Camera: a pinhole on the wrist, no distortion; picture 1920 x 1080 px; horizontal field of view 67.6 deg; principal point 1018.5 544.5 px. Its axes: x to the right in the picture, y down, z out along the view. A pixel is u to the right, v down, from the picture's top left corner.
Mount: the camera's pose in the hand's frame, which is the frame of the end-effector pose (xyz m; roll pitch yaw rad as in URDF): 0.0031 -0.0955 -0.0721 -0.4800 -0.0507 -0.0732
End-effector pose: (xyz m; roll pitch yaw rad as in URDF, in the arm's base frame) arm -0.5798 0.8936 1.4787 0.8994 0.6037 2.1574
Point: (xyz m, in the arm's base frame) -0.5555 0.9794 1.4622
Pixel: 1542 563
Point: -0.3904 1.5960 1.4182
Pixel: outside the picture
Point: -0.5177 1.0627 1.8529
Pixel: 656 705
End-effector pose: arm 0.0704 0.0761 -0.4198 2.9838 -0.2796 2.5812
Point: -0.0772 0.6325 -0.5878
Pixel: outside the picture
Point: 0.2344 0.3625 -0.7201
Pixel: 808 902
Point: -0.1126 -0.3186 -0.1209
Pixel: behind the camera
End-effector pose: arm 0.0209 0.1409 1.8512 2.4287 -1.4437 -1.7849
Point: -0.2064 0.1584 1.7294
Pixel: 491 886
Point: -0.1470 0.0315 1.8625
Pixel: 1175 422
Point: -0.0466 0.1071 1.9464
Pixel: 1802 946
